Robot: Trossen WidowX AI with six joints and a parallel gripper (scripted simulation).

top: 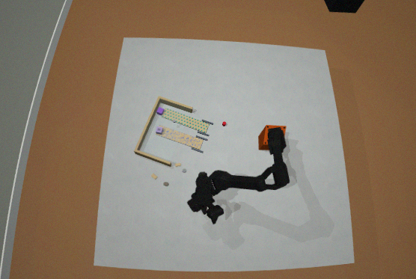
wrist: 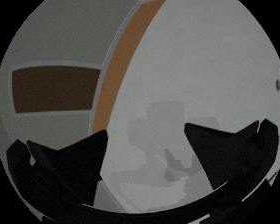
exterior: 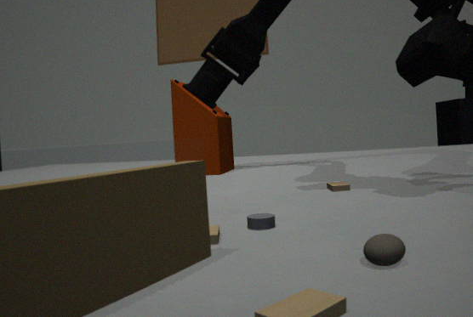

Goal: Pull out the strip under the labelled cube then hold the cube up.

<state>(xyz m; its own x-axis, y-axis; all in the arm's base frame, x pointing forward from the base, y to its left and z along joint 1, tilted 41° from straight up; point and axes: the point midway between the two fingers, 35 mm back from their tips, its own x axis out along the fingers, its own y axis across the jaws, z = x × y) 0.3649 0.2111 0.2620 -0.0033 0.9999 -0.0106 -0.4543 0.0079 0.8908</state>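
Now: gripper tip 15 cm past the small red ball, 48 cm to the left of it and 11 cm above it. The rest, counted from my gripper tip: brown pebble 18 cm ahead, 20 cm to the right, 11 cm below; then grey disc 9 cm ahead, 26 cm to the right, 12 cm below.
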